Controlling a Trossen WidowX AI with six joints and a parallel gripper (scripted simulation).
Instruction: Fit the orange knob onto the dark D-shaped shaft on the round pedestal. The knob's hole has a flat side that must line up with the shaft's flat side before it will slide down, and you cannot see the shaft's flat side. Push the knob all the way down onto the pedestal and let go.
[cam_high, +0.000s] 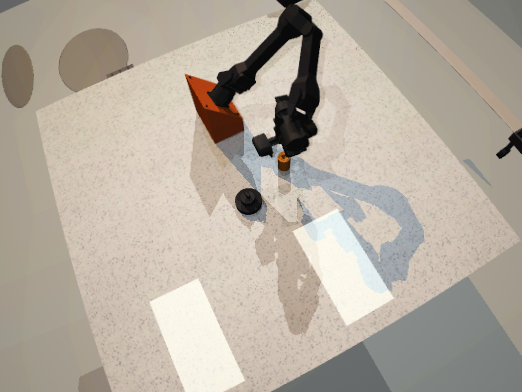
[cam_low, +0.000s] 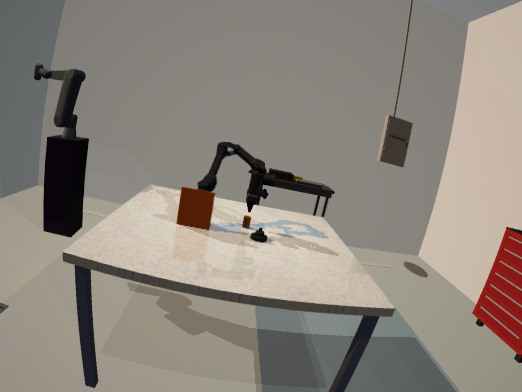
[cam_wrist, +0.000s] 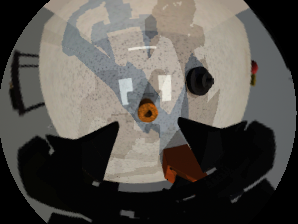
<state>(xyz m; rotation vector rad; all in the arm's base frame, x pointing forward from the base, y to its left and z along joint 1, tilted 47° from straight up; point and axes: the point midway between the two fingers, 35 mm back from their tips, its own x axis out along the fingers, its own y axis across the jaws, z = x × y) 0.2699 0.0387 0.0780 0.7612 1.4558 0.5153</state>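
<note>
The orange knob lies 7 cm below my gripper tip. From my gripper tip the other things lie so: dark round pedestal: 5 cm ahead, 17 cm to the right, 7 cm below.
</note>
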